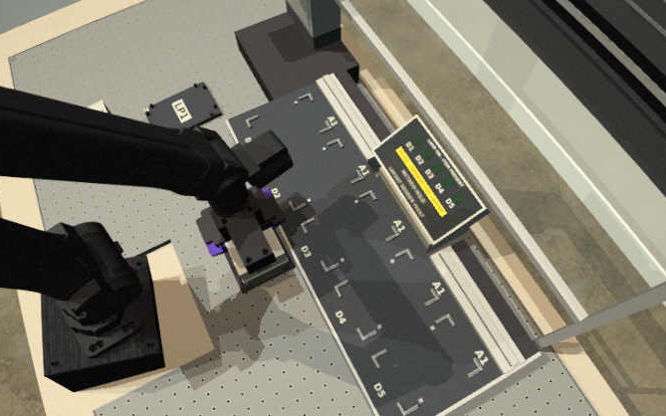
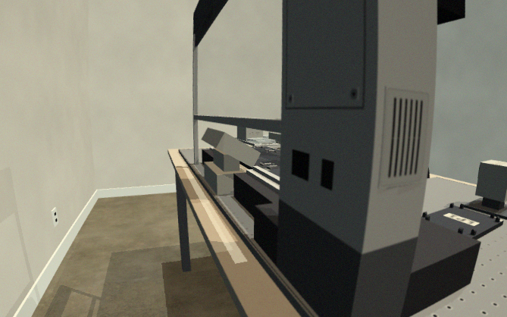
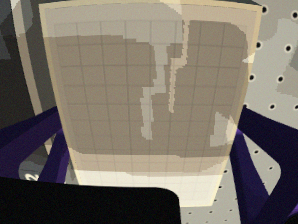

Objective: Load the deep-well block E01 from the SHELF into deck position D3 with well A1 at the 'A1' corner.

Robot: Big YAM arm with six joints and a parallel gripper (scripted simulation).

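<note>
Now: hand 10 mm above the deep-well block. Also, from my hand: ready key (110 mm behind, 340 mm to the left, 30 mm above); then regrip nest RG (50 mm below); then LP1 pad (60 mm ahead, 350 mm to the left, 50 mm below).
</note>
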